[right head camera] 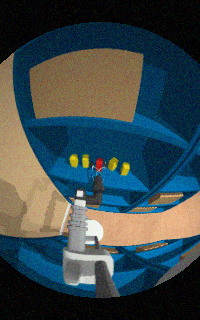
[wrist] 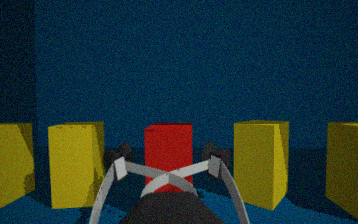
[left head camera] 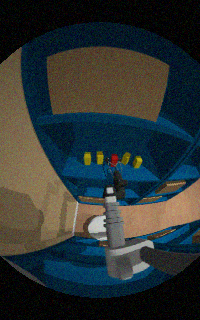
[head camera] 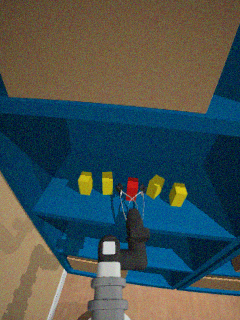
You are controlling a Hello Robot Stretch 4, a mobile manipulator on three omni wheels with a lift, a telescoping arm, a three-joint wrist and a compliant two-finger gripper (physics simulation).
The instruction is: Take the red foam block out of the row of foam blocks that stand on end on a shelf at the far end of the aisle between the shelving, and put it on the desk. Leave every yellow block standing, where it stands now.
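Places are measured from the robot's base along level axes (x ahead, y left, z up), in centimetres.
Pixels of known places: gripper, fingertip midpoint: [right head camera: 98, 161] [wrist: 167, 154] [left head camera: 112, 157] [head camera: 130, 184]; robot's base, link origin: [right head camera: 89, 230] [left head camera: 101, 226].
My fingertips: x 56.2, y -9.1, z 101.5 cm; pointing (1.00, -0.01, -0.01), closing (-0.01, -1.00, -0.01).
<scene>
For each thing: its middle in the pictures, then the offset to it from my fingertips. Level surfaces: height alone.
- red foam block, body centre: [wrist: 171, 166] [head camera: 131, 189] [right head camera: 98, 164] [left head camera: 113, 160] dx -2.5, dy -0.4, dz -0.7 cm
- blue shelf, surface height: dz -5.2 cm
- large brown panel, body centre: [head camera: 113, 31] [left head camera: 106, 80] [right head camera: 85, 84] dx +0.5, dy +9.3, dz +54.0 cm
The red foam block [head camera: 132, 186] [left head camera: 115, 158] [right head camera: 99, 163] [wrist: 172, 140] stands upright in the middle of the row on the blue shelf [head camera: 175, 220] [wrist: 295, 212]. My gripper [head camera: 131, 189] [wrist: 167, 154] is open, with one fingertip on each side of the red block and a gap to it on both sides. To the left stand two yellow blocks [head camera: 85, 183] [head camera: 107, 183]; the nearer one [wrist: 70, 165] is close to the left fingertip. To the right stand two more [head camera: 155, 186] [head camera: 178, 195]; the nearer one [wrist: 254, 162] is turned, apart from the right fingertip. The desk does not show.
The shelf bay has a dark blue back wall [wrist: 190, 65] and a blue board [head camera: 130, 114] above with a large brown panel [head camera: 115, 55]. Lower shelves lie below my arm [head camera: 109, 295]. A tan wall [head camera: 20, 240] is at the left.
</scene>
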